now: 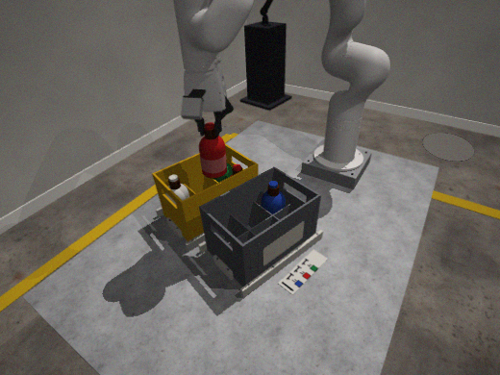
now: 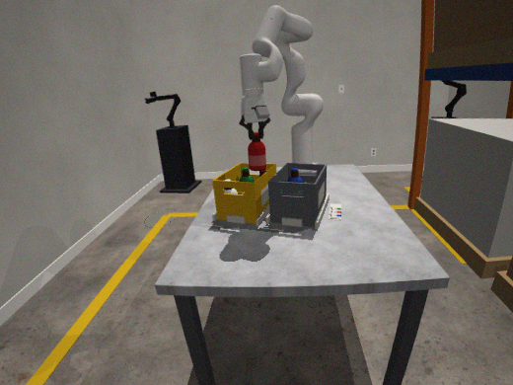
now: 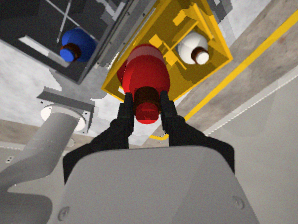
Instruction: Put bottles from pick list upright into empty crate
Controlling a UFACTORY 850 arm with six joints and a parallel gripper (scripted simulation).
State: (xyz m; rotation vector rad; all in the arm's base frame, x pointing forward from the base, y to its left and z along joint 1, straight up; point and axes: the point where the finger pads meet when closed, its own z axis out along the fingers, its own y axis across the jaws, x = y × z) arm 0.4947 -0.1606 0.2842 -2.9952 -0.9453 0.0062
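Now: hand 70 mm above the red bottle. From my hand the other things lie so: green-label bottle 100 mm behind, 90 mm to the right, 250 mm below; white-label bottle 70 mm ahead, 120 mm to the right, 250 mm below; yellow crate 10 mm behind, 60 mm to the right, 250 mm below.
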